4 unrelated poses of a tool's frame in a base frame.
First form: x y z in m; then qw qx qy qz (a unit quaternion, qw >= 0).
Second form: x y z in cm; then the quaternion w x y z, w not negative. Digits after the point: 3 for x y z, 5 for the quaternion.
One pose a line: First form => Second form
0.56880 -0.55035 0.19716 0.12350 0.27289 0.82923 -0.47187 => 56.880 -55.035 19.716 0.12350 0.27289 0.82923 -0.47187
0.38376 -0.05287 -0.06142 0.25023 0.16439 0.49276 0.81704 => 38.376 -5.287 -6.142 0.25023 0.16439 0.49276 0.81704
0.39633 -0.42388 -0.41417 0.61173 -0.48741 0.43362 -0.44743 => 39.633 -42.388 -41.417 0.61173 -0.48741 0.43362 -0.44743
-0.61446 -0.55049 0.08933 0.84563 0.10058 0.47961 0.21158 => -61.446 -55.049 8.933 0.84563 0.10058 0.47961 0.21158
